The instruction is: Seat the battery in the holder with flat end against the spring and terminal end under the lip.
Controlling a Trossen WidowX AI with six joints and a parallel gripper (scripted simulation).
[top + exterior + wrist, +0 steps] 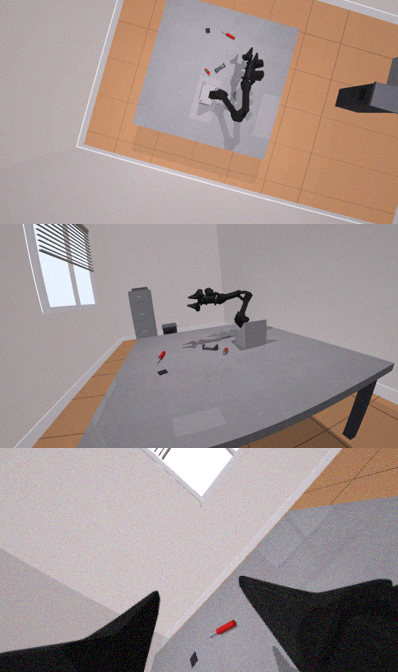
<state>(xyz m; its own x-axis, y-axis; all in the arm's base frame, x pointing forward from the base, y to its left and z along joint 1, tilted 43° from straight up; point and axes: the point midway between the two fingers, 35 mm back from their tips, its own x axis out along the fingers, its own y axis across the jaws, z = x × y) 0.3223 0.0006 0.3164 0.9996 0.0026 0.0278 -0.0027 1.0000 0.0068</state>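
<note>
Now: gripper tip 310 mm above the battery, 300 mm to the right of it and 140 mm past it. Also, from my gripper tip: red-handled screwdriver: 310 mm below, 250 mm ahead, 200 mm to the left; dark square pad: 390 mm to the left, 320 mm below, 240 mm ahead.
</note>
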